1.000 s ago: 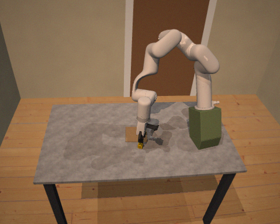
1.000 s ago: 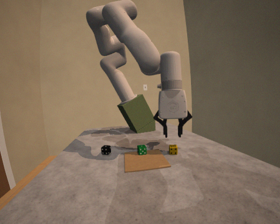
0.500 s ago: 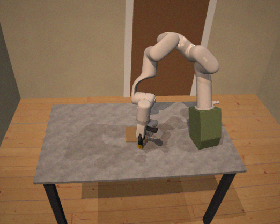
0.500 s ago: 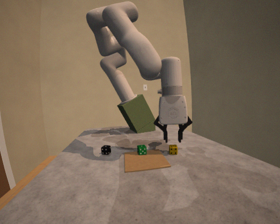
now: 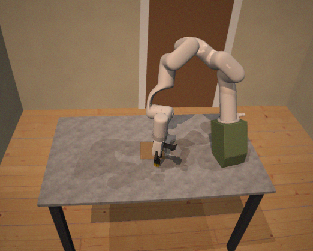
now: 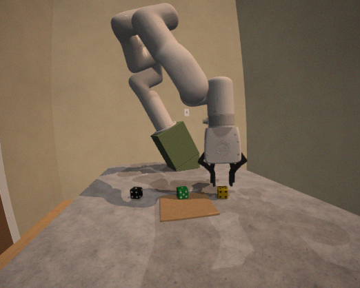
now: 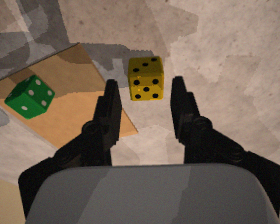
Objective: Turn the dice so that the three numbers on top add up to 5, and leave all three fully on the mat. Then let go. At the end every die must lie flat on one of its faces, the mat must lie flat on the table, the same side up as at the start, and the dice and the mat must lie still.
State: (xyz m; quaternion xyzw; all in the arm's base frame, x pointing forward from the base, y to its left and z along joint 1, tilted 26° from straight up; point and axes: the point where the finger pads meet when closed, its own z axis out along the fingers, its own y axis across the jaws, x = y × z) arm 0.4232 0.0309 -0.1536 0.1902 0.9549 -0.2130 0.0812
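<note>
Now: the yellow die 40 mm below my hand. Round my hand: tan mat 120 mm to the right, 50 mm below, 10 mm ahead; green die 110 mm to the right, 40 mm below, 30 mm behind; black die 250 mm to the right, 90 mm behind, 40 mm below.
</note>
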